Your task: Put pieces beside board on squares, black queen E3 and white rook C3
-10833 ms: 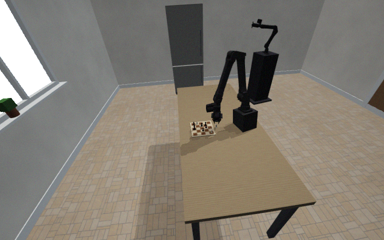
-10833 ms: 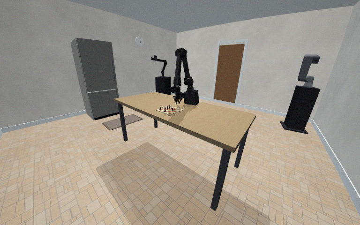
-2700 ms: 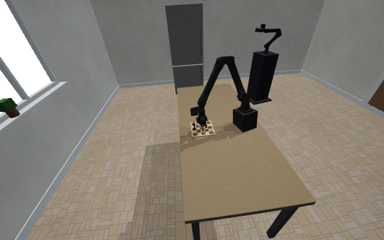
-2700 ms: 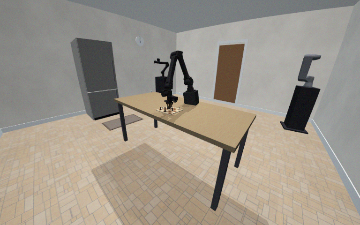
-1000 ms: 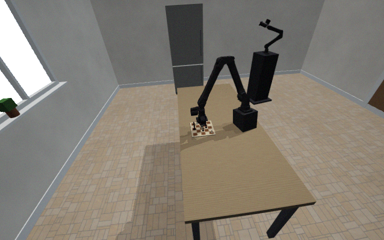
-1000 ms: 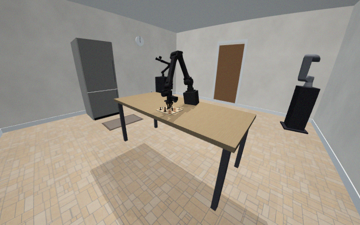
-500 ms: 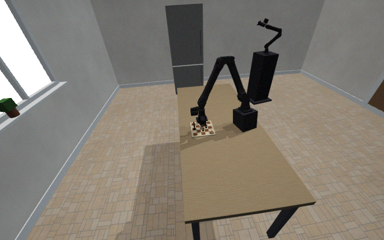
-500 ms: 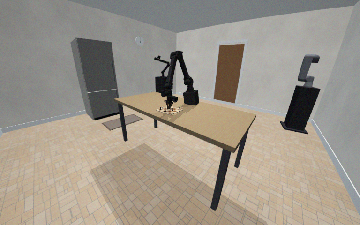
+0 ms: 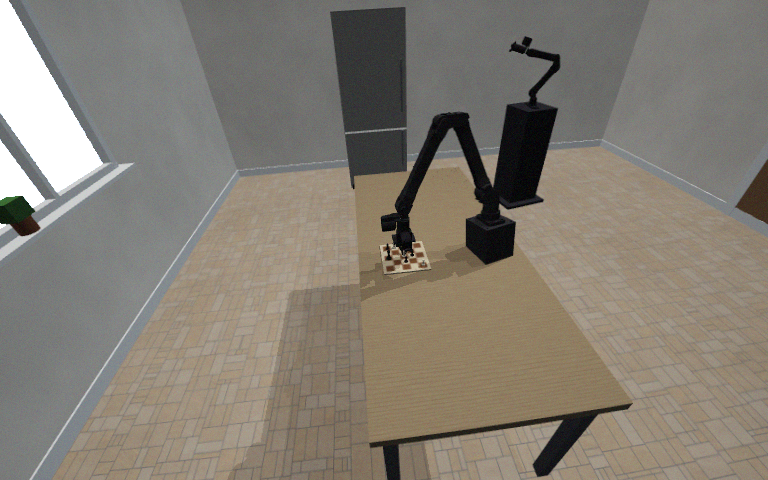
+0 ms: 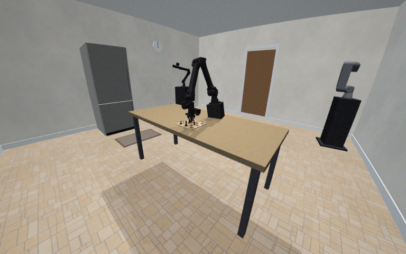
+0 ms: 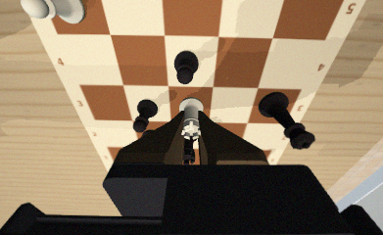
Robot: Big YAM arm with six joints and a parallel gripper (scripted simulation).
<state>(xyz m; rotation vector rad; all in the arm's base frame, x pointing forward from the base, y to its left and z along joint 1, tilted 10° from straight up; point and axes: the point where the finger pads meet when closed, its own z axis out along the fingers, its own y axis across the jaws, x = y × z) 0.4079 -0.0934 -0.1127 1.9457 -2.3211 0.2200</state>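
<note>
Now: hand 2 cm above the chessboard. Round my hand: black queen (7 cm ahead, 1 cm to the right).
</note>
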